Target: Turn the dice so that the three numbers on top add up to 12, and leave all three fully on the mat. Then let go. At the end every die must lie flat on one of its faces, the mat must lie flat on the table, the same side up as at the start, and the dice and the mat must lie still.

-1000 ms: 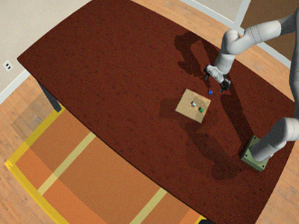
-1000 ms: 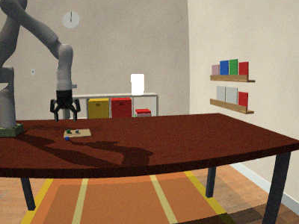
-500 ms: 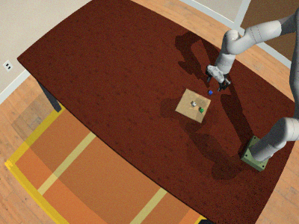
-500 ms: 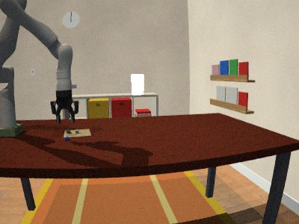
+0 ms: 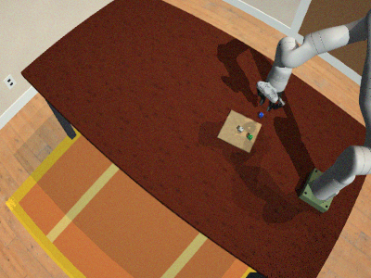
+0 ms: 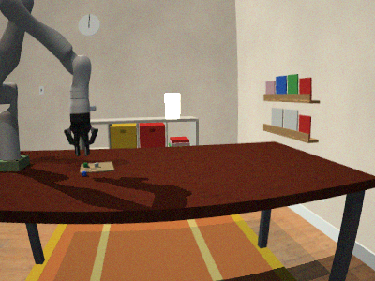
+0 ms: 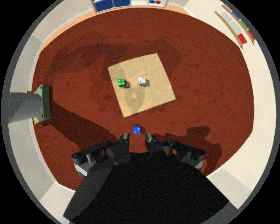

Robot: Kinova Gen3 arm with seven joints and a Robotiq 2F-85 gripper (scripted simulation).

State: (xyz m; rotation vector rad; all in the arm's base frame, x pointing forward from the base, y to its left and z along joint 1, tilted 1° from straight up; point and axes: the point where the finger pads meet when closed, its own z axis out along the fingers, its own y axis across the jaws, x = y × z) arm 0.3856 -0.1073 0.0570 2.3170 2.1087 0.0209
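The blue die is 9 cm below my hand. Also, from my hand: white die: 11 cm to the left, 8 cm below, 2 cm ahead; green die: 11 cm to the left, 8 cm below, 2 cm behind; tan mat: 11 cm to the left, 9 cm below, 2 cm ahead.
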